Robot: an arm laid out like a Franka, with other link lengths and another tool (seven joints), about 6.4 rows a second.
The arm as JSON. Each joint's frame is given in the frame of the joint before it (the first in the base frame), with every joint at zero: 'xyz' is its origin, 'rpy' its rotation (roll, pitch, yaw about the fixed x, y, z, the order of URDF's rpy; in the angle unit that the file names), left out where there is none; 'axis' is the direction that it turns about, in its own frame. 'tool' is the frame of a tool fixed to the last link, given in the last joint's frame.
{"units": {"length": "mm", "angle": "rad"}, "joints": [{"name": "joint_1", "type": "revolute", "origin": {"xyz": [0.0, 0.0, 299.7]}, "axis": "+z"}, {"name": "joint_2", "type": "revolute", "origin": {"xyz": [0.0, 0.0, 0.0], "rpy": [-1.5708, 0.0, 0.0]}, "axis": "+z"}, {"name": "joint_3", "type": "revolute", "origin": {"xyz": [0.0, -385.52, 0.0], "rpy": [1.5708, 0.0, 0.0]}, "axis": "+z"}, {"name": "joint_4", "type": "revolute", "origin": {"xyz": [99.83, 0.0, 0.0], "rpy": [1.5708, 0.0, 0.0]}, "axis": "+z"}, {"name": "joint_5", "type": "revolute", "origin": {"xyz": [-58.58, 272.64, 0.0], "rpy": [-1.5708, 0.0, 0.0]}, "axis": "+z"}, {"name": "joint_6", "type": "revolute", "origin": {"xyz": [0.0, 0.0, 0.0], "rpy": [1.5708, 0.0, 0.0]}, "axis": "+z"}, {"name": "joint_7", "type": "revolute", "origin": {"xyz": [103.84, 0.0, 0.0], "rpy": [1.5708, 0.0, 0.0]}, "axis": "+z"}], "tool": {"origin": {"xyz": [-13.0, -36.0, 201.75], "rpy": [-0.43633, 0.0, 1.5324]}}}
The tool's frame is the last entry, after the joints.
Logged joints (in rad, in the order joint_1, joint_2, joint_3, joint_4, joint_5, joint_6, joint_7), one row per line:
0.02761 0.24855 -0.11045 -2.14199 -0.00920 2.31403 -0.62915
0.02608 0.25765 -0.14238 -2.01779 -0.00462 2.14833 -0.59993
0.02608 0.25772 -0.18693 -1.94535 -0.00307 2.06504 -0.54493
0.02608 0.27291 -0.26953 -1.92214 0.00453 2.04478 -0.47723
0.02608 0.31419 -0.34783 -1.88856 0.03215 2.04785 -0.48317
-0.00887 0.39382 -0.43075 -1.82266 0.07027 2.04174 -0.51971
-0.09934 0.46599 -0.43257 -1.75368 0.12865 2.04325 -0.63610
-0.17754 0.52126 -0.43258 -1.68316 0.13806 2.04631 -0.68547
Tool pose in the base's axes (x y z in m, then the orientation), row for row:
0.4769 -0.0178 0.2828 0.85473 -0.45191 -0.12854 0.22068
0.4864 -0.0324 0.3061 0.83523 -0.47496 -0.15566 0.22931
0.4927 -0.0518 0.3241 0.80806 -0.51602 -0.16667 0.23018
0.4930 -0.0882 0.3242 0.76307 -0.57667 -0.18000 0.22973
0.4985 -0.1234 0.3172 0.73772 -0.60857 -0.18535 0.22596
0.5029 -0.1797 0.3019 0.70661 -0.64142 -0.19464 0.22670
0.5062 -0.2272 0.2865 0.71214 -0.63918 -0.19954 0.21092
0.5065 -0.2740 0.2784 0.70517 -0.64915 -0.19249 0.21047
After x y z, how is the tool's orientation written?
As a quaternion, x y z w.
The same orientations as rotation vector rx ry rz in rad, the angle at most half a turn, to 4 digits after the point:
2.3631 -1.2494 -0.3554
2.2987 -1.3072 -0.4284
2.2229 -1.4195 -0.4585
2.0997 -1.5868 -0.4953
2.0339 -1.6779 -0.5110
1.9474 -1.7677 -0.5364
1.9791 -1.7763 -0.5545
1.9602 -1.8045 -0.5351

